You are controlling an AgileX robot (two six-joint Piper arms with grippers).
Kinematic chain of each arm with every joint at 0, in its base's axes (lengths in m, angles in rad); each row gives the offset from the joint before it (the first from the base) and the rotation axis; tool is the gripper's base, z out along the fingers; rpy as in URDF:
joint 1: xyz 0 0 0.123 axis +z
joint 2: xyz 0 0 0 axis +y
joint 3: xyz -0.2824 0 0.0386 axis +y
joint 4: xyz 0.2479 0 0.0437 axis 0.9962 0 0.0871
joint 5: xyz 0 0 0 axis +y
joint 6: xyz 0.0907 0 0.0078 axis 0.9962 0 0.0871
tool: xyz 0 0 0 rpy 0 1.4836 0
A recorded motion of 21 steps. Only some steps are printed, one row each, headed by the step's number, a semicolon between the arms.
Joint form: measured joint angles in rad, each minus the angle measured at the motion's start. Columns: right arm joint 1, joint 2, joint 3, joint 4, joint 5, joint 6; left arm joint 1, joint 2, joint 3, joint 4, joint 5, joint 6.
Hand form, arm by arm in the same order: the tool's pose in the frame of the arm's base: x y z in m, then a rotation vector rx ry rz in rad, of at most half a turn. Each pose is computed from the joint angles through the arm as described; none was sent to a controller.
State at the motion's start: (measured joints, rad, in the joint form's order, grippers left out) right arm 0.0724 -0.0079 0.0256 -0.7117 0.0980 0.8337; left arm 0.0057 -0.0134 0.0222 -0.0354 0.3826 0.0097
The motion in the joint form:
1: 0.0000 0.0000 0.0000 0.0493 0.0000 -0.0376; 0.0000 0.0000 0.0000 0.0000 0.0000 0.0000
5: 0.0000 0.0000 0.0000 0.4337 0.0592 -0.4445; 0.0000 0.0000 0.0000 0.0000 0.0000 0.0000
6: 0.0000 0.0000 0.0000 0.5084 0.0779 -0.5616; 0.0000 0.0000 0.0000 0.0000 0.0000 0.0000
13: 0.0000 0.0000 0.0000 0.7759 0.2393 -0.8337; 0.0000 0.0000 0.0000 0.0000 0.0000 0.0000
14: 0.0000 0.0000 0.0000 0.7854 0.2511 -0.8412; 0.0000 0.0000 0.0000 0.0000 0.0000 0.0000
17: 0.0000 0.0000 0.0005 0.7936 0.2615 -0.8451; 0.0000 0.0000 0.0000 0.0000 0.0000 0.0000
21: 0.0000 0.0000 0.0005 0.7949 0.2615 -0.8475; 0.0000 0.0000 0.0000 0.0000 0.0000 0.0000
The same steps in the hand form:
1: 0.0571 -0.0014 0.1979 0.0974 1.5768 0.1157; 0.0522 -0.0009 0.1720 -0.0179 1.8747 -0.0244
5: 0.0567 0.0002 0.1911 0.0675 1.6522 0.1067; 0.0522 -0.0009 0.1720 -0.0179 1.8747 -0.0244
6: 0.0565 0.0008 0.1892 0.0262 1.6740 0.0793; 0.0522 -0.0009 0.1720 -0.0179 1.8747 -0.0244
13: 0.0534 0.0058 0.1745 -0.0258 1.8392 0.1127; 0.0522 -0.0009 0.1720 -0.0179 1.8747 -0.0244
14: 0.0531 0.0062 0.1735 -0.0274 1.8508 0.1168; 0.0522 -0.0009 0.1720 -0.0179 1.8747 -0.0244
17: 0.0528 0.0065 0.1725 -0.0266 1.8617 0.1222; 0.0522 -0.0009 0.1720 -0.0179 1.8747 -0.0244
21: 0.0528 0.0065 0.1725 -0.0280 1.8616 0.1218; 0.0522 -0.0009 0.1720 -0.0179 1.8747 -0.0244

